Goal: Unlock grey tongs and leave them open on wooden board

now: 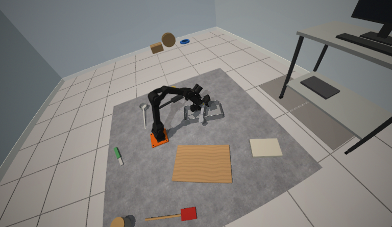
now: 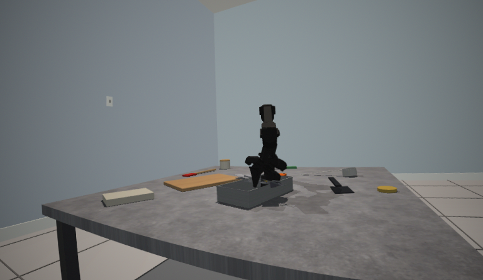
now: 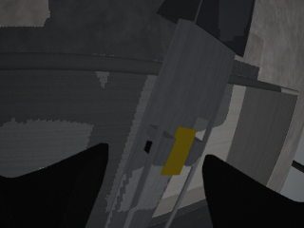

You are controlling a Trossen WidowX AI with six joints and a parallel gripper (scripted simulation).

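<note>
Now: the yellow lock piece 10 mm behind my gripper tip, 30 mm to the left of it and 30 mm above it. From my gripper tip the other things lie so: grey roasting tin (40 mm behind, 20 mm to the right); wooden board (220 mm behind, 390 mm to the right, 20 mm below); black spatula (250 mm behind, 290 mm to the left, 30 mm below).
</note>
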